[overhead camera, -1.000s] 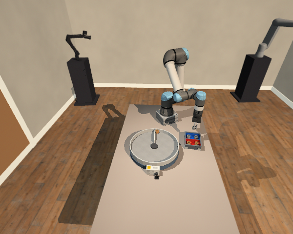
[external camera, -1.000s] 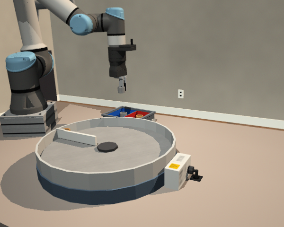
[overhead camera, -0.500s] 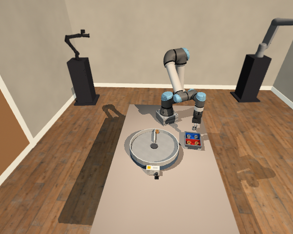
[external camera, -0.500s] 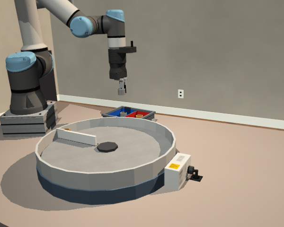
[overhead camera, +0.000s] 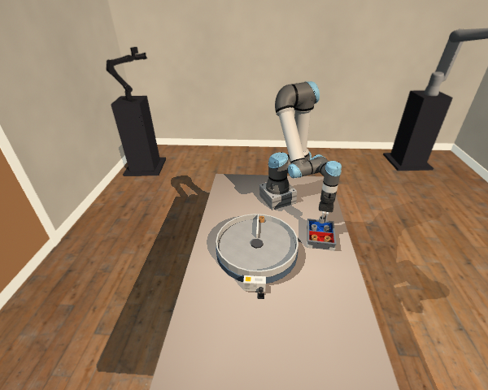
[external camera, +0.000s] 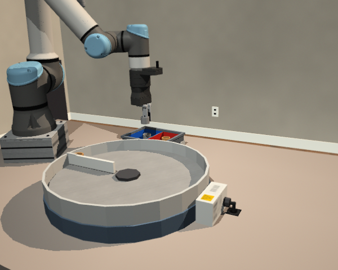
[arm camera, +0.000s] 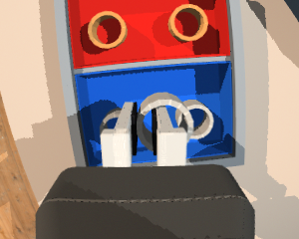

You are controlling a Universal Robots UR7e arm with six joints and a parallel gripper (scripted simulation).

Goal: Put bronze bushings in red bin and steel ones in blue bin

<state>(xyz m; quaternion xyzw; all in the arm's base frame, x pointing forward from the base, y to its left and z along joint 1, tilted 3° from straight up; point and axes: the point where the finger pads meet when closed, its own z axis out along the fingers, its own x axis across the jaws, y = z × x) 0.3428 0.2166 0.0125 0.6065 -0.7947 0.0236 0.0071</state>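
My gripper is now 9 cm above the bin, 3 cm short of it and 2 cm to the left of it. From my hand the other things lie so: round turntable 38 cm to the right, 12 cm ahead, 6 cm below.
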